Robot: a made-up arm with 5 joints.
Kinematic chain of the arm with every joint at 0, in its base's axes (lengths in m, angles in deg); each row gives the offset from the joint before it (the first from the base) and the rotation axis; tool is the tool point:
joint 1: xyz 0 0 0.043 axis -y
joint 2: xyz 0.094 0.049 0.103 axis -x
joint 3: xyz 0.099 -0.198 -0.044 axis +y
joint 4: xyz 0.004 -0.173 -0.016 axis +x
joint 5: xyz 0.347 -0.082 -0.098 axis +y
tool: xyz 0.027 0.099 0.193
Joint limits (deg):
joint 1: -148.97..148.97
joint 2: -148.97..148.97
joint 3: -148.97..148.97
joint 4: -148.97..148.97
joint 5: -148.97..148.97
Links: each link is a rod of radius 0.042 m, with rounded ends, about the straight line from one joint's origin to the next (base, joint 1, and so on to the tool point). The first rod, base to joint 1, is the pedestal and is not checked.
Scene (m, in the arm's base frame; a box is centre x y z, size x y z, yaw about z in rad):
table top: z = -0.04
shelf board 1: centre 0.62 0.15 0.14 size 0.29 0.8 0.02 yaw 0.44
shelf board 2: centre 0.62 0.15 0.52 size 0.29 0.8 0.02 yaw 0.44
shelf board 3: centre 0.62 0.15 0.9 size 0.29 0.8 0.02 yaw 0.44
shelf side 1: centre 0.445 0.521 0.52 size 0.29 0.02 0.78 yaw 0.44
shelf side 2: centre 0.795 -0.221 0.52 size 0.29 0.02 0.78 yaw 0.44
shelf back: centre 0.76 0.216 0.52 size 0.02 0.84 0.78 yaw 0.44
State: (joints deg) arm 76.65 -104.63 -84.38 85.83 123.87
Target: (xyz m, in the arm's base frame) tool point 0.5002 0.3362 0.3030
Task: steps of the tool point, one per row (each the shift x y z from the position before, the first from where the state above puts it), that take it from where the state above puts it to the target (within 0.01 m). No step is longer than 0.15 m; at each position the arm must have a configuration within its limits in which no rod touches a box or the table.
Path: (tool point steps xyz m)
1: 0.0887 0.0156 0.0077
2: 0.0885 0.0396 0.0059
3: 0.0806 0.0630 0.0042
4: 0.0653 0.0832 0.0029
5: 0.0440 0.0978 0.0027
6: 0.0191 0.1052 0.0029
7: -0.0068 0.1046 0.0041
8: -0.0312 0.0957 0.0059
9: -0.0514 0.0803 0.0077

